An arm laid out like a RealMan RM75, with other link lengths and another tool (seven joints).
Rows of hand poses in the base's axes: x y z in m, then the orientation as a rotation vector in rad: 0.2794 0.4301 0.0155 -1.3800 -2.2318 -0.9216; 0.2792 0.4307 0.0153 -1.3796 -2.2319 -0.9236; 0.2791 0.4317 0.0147 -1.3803 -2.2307 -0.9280; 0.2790 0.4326 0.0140 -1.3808 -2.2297 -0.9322; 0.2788 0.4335 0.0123 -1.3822 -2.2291 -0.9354; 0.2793 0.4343 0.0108 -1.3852 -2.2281 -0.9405; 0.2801 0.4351 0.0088 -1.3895 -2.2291 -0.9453; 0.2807 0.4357 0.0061 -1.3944 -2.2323 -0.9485; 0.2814 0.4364 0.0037 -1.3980 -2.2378 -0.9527; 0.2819 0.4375 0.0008 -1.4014 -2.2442 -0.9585; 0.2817 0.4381 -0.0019 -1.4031 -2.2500 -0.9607; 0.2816 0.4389 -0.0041 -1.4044 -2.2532 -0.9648
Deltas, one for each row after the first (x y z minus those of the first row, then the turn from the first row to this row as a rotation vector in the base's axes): -0.0002 0.0006 -0.0002 0.0009 -0.0012 -0.0002; -0.0003 0.0016 -0.0008 0.0032 -0.0030 -0.0018; -0.0004 0.0025 -0.0015 0.0053 -0.0048 -0.0032; -0.0006 0.0034 -0.0032 0.0065 -0.0064 -0.0049; -0.0001 0.0042 -0.0047 0.0082 -0.0090 -0.0083; 0.0007 0.0050 -0.0067 0.0081 -0.0130 -0.0123; 0.0013 0.0056 -0.0094 0.0058 -0.0176 -0.0160; 0.0020 0.0063 -0.0118 0.0031 -0.0243 -0.0189; 0.0025 0.0074 -0.0147 0.0006 -0.0324 -0.0218; 0.0023 0.0080 -0.0174 -0.0024 -0.0379 -0.0228; 0.0022 0.0088 -0.0196 -0.0031 -0.0426 -0.0243
